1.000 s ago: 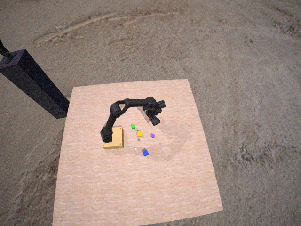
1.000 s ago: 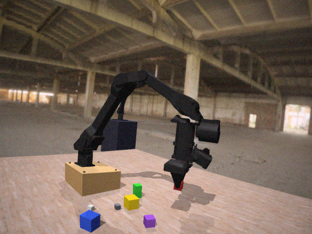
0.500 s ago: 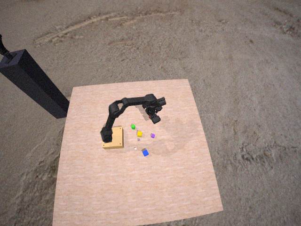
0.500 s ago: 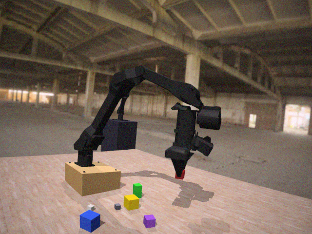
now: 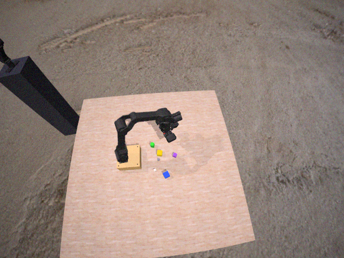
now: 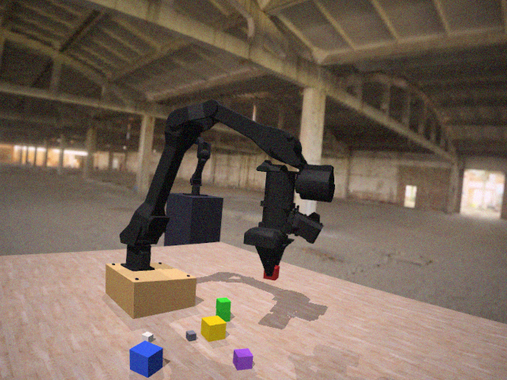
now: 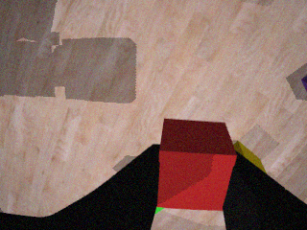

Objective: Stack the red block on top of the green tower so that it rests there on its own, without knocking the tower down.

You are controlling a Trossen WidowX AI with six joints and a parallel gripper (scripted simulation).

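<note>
Now: the yellow block 6 cm behind my gripper tip, 9 cm to the right of it and 12 cm below it. The rest, counted from my gripper tip: small grey block 8 cm behind, 13 cm to the right, 13 cm below; red block 1 cm above; purple block 5 cm ahead, 12 cm to the right, 12 cm below.
</note>
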